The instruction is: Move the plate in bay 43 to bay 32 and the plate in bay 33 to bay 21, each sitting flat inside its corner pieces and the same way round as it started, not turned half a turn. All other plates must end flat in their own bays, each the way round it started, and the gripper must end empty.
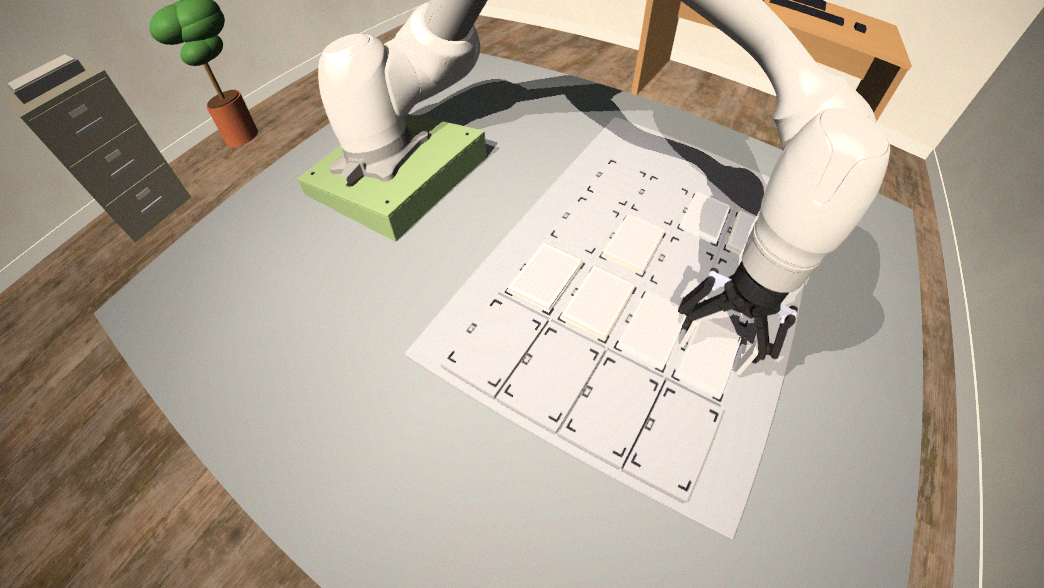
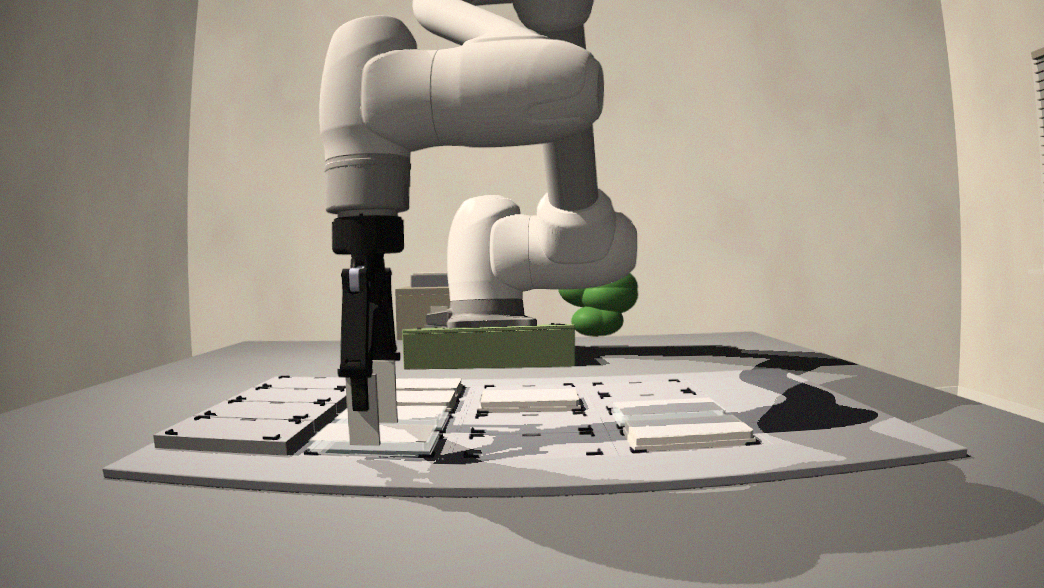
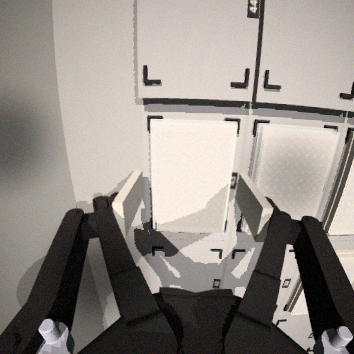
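Pixels of known places: gripper, fingertip midpoint: [image 1: 712, 353] [image 2: 375, 432] [image 3: 189, 184]; arm's base, link origin: [image 1: 380, 153] [image 2: 487, 326].
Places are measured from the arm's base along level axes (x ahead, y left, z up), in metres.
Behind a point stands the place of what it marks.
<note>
The pale plate in bay 43 [image 1: 707, 363] {y -0.250, x 0.778, z -0.038 m} [image 3: 192, 160] {y -0.254, x 0.776, z -0.038 m} lies flat inside its corner pieces. My gripper [image 1: 717, 346] {y -0.229, x 0.783, z -0.038 m} [image 2: 375, 420] {y -0.229, x 0.783, z -0.038 m} [image 3: 189, 184] {y -0.229, x 0.783, z -0.038 m} is open and empty, fingers down, one fingertip beyond each long side of that plate. The tips are low; whether they are level with the plate's sides is unclear. The plate in bay 33 [image 1: 646, 330] {y -0.224, x 0.664, z -0.038 m} [image 3: 297, 170] {y -0.228, x 0.670, z -0.038 m} lies flat beside it, next to one finger. Bay 32 [image 1: 680, 264] {y -0.042, x 0.700, z -0.053 m}, behind bay 33, holds no plate. Bay 21 [image 1: 653, 201] {y 0.119, x 0.617, z -0.053 m}, in the far row, holds no plate.
Other plates lie in bay 13 [image 1: 544, 277] {y -0.181, x 0.467, z -0.038 m}, bay 23 [image 1: 597, 303] {y -0.201, x 0.570, z -0.038 m}, bay 22 [image 1: 634, 243] {y -0.038, x 0.602, z -0.038 m}, bay 31 [image 1: 705, 217] {y 0.100, x 0.735, z -0.038 m} and bay 41 [image 2: 690, 436] {y 0.079, x 0.881, z -0.040 m}. A raised row with bay 44 [image 1: 679, 445] {y -0.401, x 0.758, z -0.038 m} [image 3: 195, 45] {y -0.356, x 0.759, z -0.038 m} runs along the near side. The green base [image 1: 394, 189] {y -0.110, x 0.116, z 0.010 m} stands far left.
</note>
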